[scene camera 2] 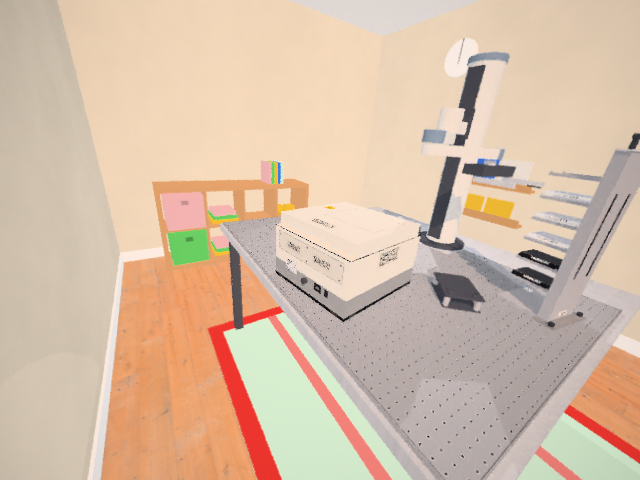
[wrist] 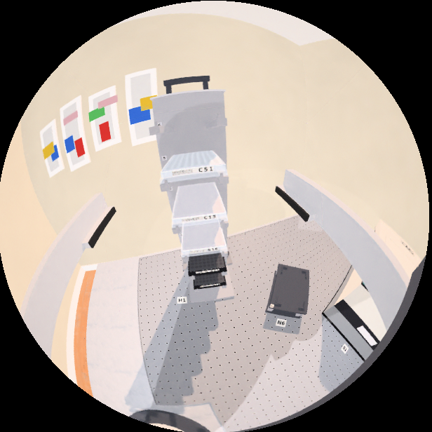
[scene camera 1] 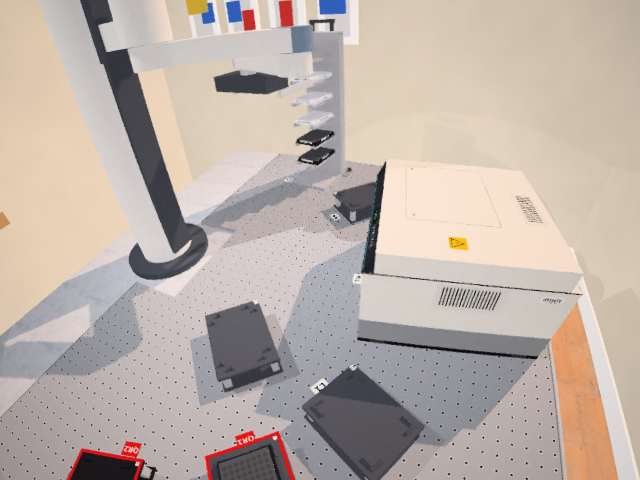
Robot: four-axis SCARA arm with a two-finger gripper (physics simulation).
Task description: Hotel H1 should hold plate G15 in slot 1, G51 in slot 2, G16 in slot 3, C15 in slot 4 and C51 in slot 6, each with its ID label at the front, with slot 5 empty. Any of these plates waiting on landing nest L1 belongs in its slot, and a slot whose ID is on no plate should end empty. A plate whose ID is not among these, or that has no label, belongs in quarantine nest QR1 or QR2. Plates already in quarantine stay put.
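Frame: origin at the arm's base, x left, y back, z up, level; millimetres.
Seen in the pictures: gripper, fingertip midpoint: (scene camera 2: 529, 185) (scene camera 1: 288, 81); arm's base, origin of the base link: (scene camera 2: 439, 241) (scene camera 1: 169, 251).
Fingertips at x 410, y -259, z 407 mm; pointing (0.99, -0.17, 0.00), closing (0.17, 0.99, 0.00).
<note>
Offsets run from my fingertips to a thing's top centre. "spot": to the spot under its first point.
My gripper (scene camera 1: 297, 87) (scene camera 2: 535, 183) (wrist: 191, 186) is open and empty, held high before hotel H1 (scene camera 1: 329, 108) (scene camera 2: 594, 232) (wrist: 192, 112), its fingers wide apart on either side of the hotel in the wrist view. Clear plate C51 (wrist: 192, 162) sits in slot 5; slot 6 above it is empty. Clear plate C15 (wrist: 198, 200) is in slot 4. A clear plate (wrist: 203, 236), its label apparently G16, is in slot 3. Black plates (wrist: 207, 263) (wrist: 209, 281) fill slots 2 and 1, labels unreadable. Nest L1 @(dx -692, dy -433, dz -338 mm) (scene camera 1: 364, 421) shows no plate.
Nest N6 (wrist: 290, 290) stands beside the hotel, near the large cream instrument @(dx -309, dy -530, dz -149 mm) (scene camera 1: 449, 206) (scene camera 2: 346, 232). Another dark nest @(dx -623, dy -158, dz -334 mm) (scene camera 1: 241, 341) stands mid-table. QR1 @(spot: dx -796, dy -347, dz -344 mm) (scene camera 1: 286, 459) holds a dark plate @(spot: dx -831, dy -303, dz -330 mm) (scene camera 1: 248, 467). QR2 @(spot: dx -949, dy -31, dz -343 mm) (scene camera 1: 77, 457) is cut off and shows a black top.
</note>
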